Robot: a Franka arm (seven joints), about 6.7 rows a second.
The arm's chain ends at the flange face. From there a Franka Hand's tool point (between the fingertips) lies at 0.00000 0.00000 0.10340 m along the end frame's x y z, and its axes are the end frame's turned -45 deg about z.
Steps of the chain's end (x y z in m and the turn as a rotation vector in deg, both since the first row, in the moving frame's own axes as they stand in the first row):
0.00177 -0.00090 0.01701 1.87 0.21 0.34
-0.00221 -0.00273 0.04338 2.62 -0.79 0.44
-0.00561 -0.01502 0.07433 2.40 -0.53 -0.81
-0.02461 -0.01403 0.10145 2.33 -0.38 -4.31
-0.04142 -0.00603 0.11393 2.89 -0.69 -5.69
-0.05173 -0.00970 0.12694 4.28 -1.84 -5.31
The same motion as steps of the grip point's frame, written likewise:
0.00455 -0.00149 0.01695 1.17 1.47 0.34
0.00272 -0.00783 0.04326 2.41 1.29 0.44
0.00901 -0.01834 0.07423 2.07 1.32 -0.81
-0.00513 -0.03087 0.10136 1.92 1.38 -4.31
-0.02245 -0.03825 0.11379 2.53 1.56 -5.69
-0.02698 -0.05137 0.12660 4.33 1.73 -5.31

